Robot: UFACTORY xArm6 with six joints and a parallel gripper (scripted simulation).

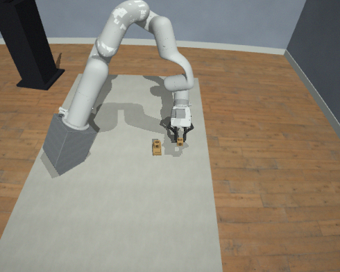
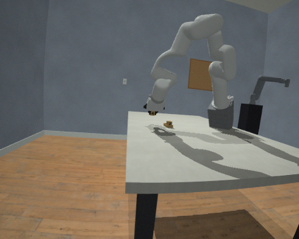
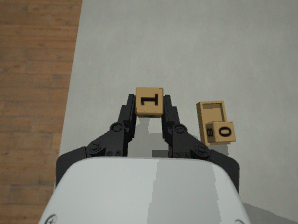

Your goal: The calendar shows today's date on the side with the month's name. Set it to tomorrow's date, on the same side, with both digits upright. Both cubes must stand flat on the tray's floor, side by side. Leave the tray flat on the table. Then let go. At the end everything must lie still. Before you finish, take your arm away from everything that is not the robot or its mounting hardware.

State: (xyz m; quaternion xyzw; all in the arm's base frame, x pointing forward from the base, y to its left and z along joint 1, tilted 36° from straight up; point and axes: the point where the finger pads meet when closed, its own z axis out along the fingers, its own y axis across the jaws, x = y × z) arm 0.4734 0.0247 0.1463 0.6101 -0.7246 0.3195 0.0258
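The wooden digit cube lies 20 mm to the right of my hand and 10 mm below it. Round my hand: wooden calendar tray: 110 mm behind, 80 mm below, 20 mm to the right.
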